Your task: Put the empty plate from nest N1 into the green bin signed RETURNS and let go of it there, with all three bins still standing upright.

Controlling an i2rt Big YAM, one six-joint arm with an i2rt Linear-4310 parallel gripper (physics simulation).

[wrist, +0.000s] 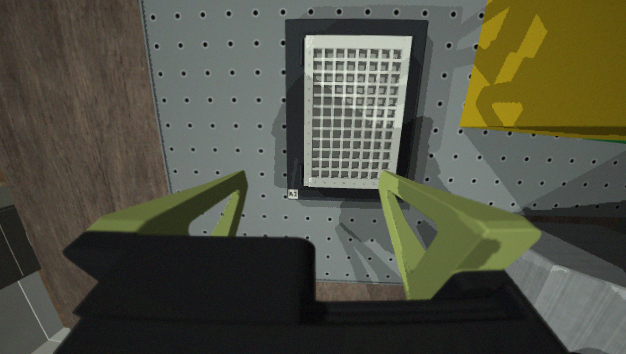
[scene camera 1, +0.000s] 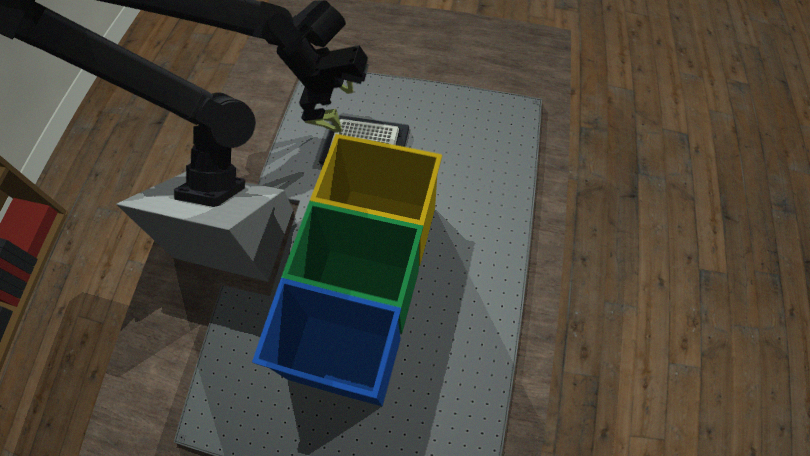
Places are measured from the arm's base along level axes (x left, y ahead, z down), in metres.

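Where they show: gripper, fingertip midpoint: (wrist: 313,177) (scene camera 1: 344,111); arm's base at its link origin: (scene camera 1: 210,192).
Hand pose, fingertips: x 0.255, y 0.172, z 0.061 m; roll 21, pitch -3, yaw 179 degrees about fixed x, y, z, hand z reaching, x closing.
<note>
Each offset is from my fingertips to the top centre of the thing. "spot": to the spot under its first point. Level surfaces: height alone.
The plate {dx -0.032, dy +0.043, dz +0.039 m} (scene camera 1: 369,130) (wrist: 356,109) is a white grid of square wells. It lies flat in a dark nest {spot: dx +0.005, dy +0.117, dz +0.053 m} (scene camera 1: 403,133) (wrist: 294,110), whose small corner label is hard to read. The green bin {dx -0.334, dy +0.115, dz -0.115 m} (scene camera 1: 362,243) stands upright between the other two bins, and its inside looks empty. My gripper (scene camera 1: 345,110) (wrist: 313,177) is open and empty above the nest's near end in the wrist view. There the right fingertip overlaps the plate's lower right corner, and the left fingertip shows over the board, left of the nest. The RETURNS sign does not show.
A yellow bin {dx -0.204, dy +0.121, dz -0.115 m} (scene camera 1: 385,175) (wrist: 565,75) stands upright between the nest and the green bin. A blue bin {dx -0.464, dy +0.108, dz -0.115 m} (scene camera 1: 340,339) stands upright on the green bin's other side. The arm's grey pedestal (scene camera 1: 198,226) (wrist: 575,300) is beside the perforated board {dz +0.065 m} (scene camera 1: 481,186) (wrist: 215,100).
</note>
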